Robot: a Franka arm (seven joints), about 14 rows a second.
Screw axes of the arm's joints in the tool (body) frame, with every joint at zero. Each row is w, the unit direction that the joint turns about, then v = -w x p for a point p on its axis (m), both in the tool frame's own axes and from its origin. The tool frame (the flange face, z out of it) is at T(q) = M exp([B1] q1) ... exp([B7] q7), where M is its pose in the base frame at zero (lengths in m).
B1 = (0, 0, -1, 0, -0.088, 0)
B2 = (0, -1, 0, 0.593, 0, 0.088)
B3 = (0, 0, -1, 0, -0.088, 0)
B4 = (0, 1, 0, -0.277, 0, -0.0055)
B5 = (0, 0, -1, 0, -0.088, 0)
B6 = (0, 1, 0, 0.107, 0, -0.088)
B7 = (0, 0, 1, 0, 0, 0)
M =
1 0 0 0.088
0 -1 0 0
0 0 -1 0.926
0 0 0 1
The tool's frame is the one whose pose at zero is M.
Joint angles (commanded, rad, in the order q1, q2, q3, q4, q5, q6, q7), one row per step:
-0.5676 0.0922 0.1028 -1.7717 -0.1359 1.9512 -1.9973
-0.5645 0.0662 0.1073 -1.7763 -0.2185 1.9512 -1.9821
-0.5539 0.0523 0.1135 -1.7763 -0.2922 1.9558 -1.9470
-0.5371 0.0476 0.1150 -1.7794 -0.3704 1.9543 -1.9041
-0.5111 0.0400 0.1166 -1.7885 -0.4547 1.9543 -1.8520
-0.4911 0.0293 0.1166 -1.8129 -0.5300 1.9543 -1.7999
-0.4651 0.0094 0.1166 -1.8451 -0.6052 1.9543 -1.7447
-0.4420 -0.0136 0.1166 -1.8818 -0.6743 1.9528 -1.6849
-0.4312 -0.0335 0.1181 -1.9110 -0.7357 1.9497 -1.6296
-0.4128 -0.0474 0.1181 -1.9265 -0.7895 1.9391 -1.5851
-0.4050 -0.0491 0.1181 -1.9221 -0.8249 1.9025 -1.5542
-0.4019 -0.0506 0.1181 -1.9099 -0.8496 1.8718 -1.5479
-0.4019 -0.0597 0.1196 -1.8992 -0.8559 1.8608 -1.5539
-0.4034 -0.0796 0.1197 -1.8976 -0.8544 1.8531 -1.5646
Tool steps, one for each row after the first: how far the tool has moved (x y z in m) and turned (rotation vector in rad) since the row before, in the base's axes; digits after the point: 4 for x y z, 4 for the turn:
-0.0046 0.0018 0.0141 -0.0824 0.0143 0.0157
0.0009 0.0058 0.0099 -0.0724 0.0055 0.0032
0.0020 0.0057 0.0027 -0.0692 0.0176 -0.0028
0.0034 0.0109 0.0021 -0.0756 0.0134 0.0012
-0.0004 0.0084 -0.0035 -0.0647 0.0165 -0.0065
-0.0015 0.0128 -0.0017 -0.0676 0.0095 -0.0006
-0.0036 0.0119 -0.0023 -0.0630 0.0029 -0.0070
-0.0048 0.0058 -0.0007 -0.0577 -0.0036 -0.0148
-0.0017 0.0080 0.0019 -0.0523 -0.0039 -0.0057
-0.0023 0.0002 0.0027 -0.0368 0.0090 -0.0291
-0.0018 -0.0017 0.0065 -0.0279 0.0106 -0.0159
-0.0016 0.0003 0.0101 -0.0120 -0.0050 -0.0006
-0.0051 0.0006 0.0113 -0.0059 -0.0072 -0.0002

